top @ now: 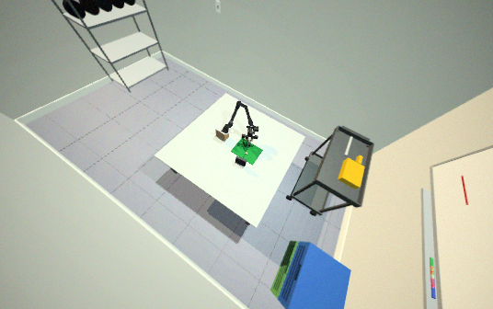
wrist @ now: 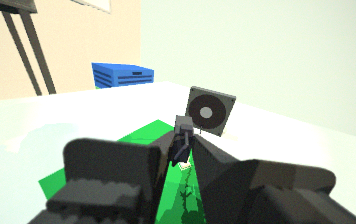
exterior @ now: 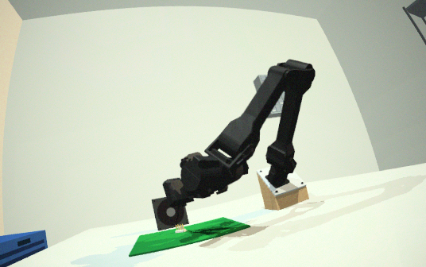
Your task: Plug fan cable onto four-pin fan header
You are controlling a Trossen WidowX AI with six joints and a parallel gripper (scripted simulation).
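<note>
My gripper tip is 130 mm above the green board and 30 mm to the left of it. The rest, counted from my gripper tip: black square fan: 210 mm to the right, 60 mm below, 20 mm ahead; dark fan plug: 10 mm to the right, 10 mm below; four-pin fan header: 120 mm below, 70 mm to the right, 10 mm ahead.
</note>
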